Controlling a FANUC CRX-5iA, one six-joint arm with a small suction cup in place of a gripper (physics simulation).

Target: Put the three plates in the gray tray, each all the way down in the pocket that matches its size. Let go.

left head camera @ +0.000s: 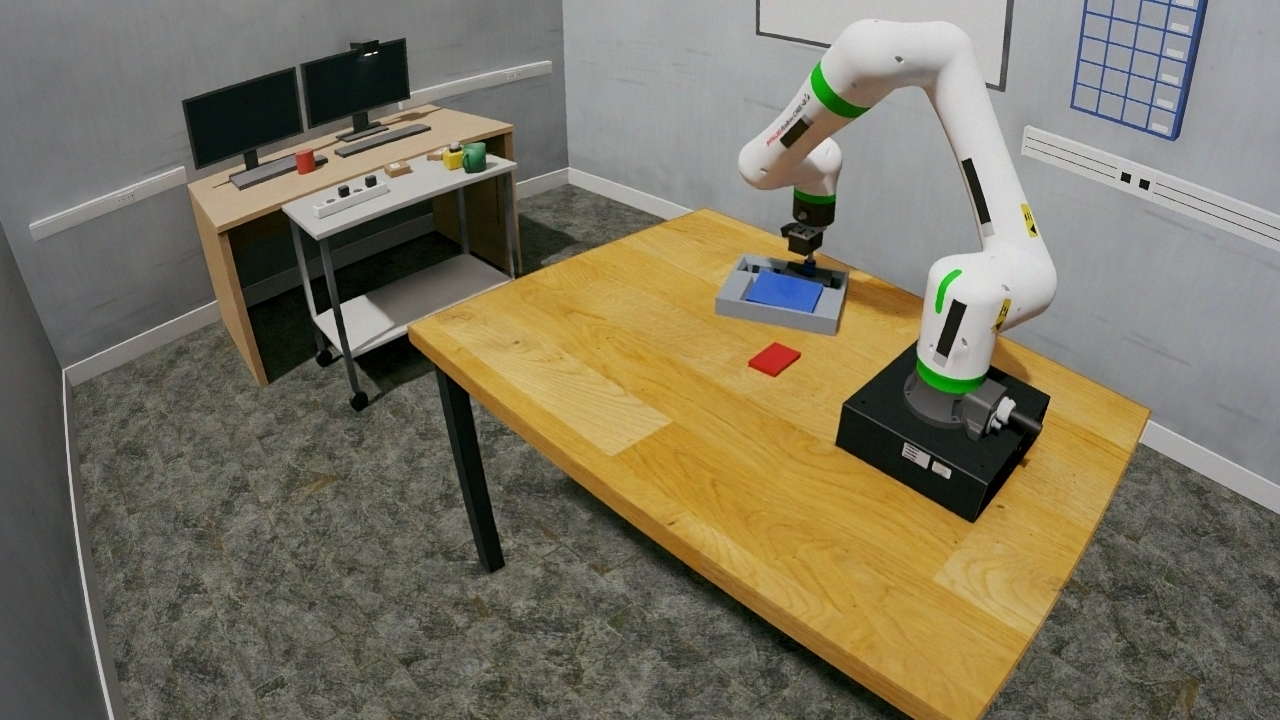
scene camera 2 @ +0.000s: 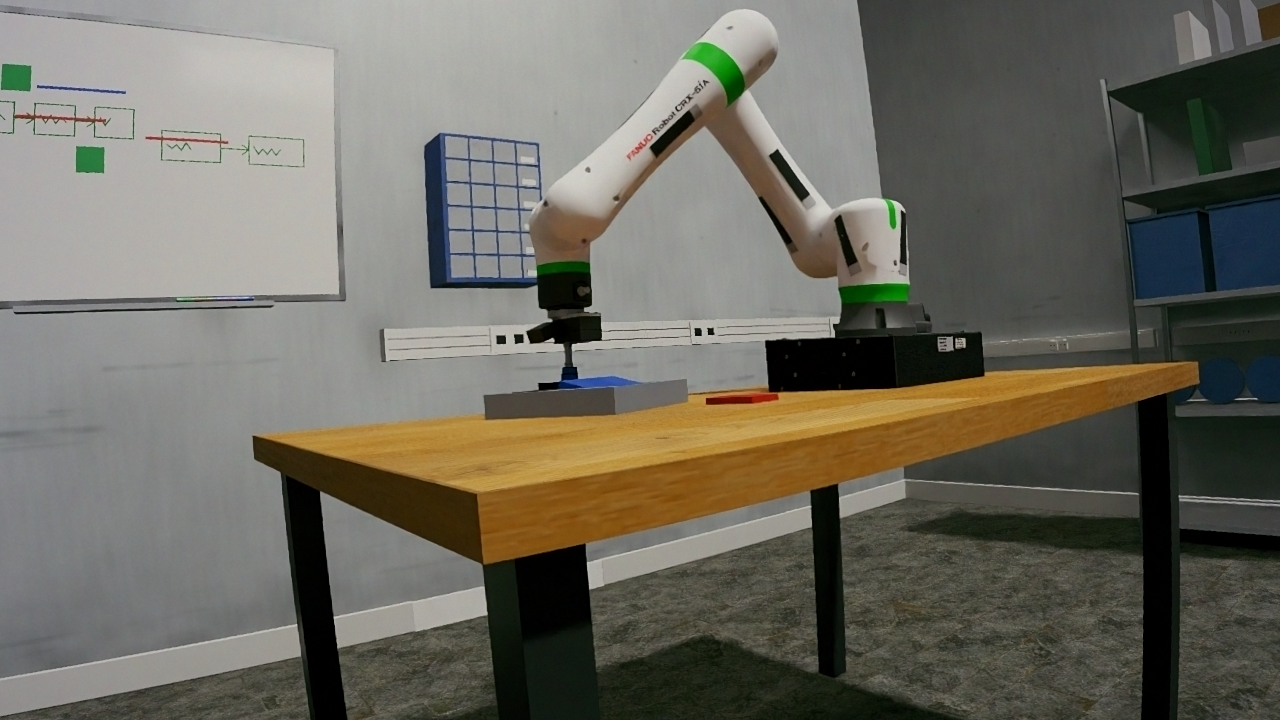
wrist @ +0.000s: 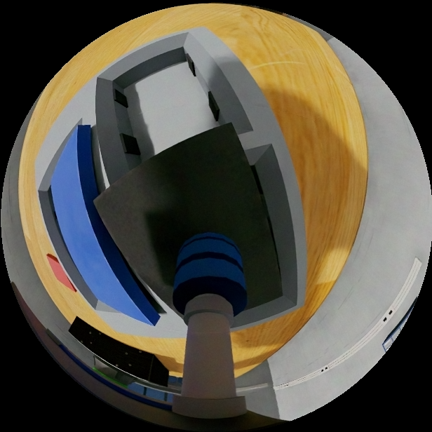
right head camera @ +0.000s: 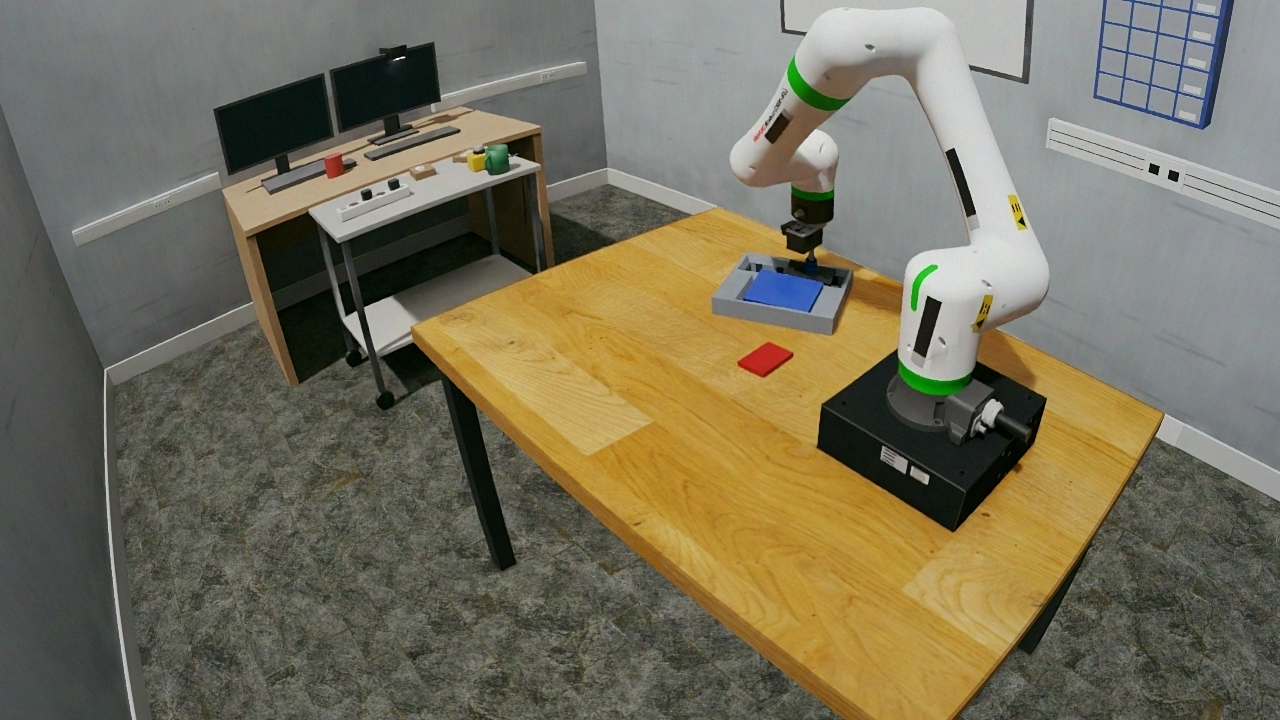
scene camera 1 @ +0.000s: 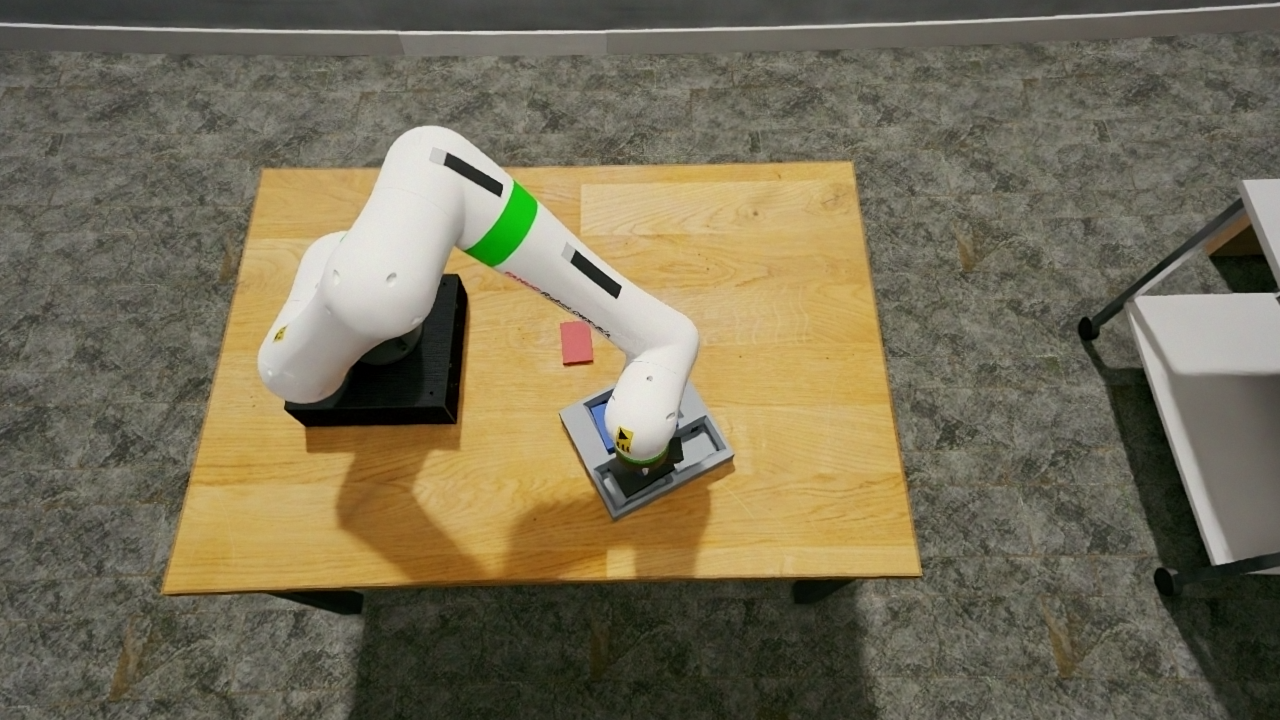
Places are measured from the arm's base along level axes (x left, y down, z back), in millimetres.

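Pixels of known places: hand, tool point: (left head camera: 808, 276) (right head camera: 810, 274); arm's base, link origin: (left head camera: 943, 399) (scene camera 2: 875, 335) (right head camera: 929, 401).
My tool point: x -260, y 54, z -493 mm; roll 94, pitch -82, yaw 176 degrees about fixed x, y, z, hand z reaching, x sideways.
For each thing: its top centre in the pictures, then the offset to it from my tool point. Level surfaces: height alone.
- black plate, top centre: (scene camera 1: 641, 465) (right head camera: 810, 269) (left head camera: 808, 271) dx +5, dy -14, dz +3 mm
- gray tray, top centre: (scene camera 2: 589, 386) (scene camera 1: 645, 432) (right head camera: 786, 282) (left head camera: 787, 283) dx +72, dy -3, dz -6 mm
- blue plate, top centre: (scene camera 2: 610, 376) (scene camera 1: 634, 414) (right head camera: 784, 284) (left head camera: 786, 285) dx +103, dy -17, dz +15 mm
- red plate, top centre: (scene camera 2: 741, 395) (right head camera: 766, 356) (left head camera: 775, 356) (scene camera 1: 576, 341) dx +276, dy +26, dz +134 mm
- wooden table, surface height: dy +37 mm
My suction cup (left head camera: 809, 265) (right head camera: 810, 265) (scene camera 2: 569, 373) (wrist: 210, 270) is shut on the black plate (scene camera 1: 640, 479) (wrist: 185, 200), touching its top off-centre. The plate is over a pocket at the far side of the gray tray (left head camera: 778, 315) (right head camera: 774, 313) (scene camera 1: 581, 432) (scene camera 2: 550, 405) (wrist: 220, 65), about at rim height; its underside is hidden. The blue plate (left head camera: 785, 291) (right head camera: 783, 291) (scene camera 1: 601, 428) (scene camera 2: 597, 382) (wrist: 90, 215) lies in the large pocket, with an edge standing above the rim, seemingly tilted. The red plate (left head camera: 775, 359) (right head camera: 766, 359) (scene camera 1: 576, 343) (scene camera 2: 742, 398) (wrist: 61, 272) lies flat on the table.
Another tray pocket (wrist: 170, 110) shows its bare floor in the wrist view. The robot's black base (left head camera: 939, 438) (scene camera 1: 402, 385) stands on the wooden table (left head camera: 572, 358) (scene camera 1: 760, 268). A white cart (left head camera: 402, 197) and a desk (left head camera: 214, 201) stand beyond the table.
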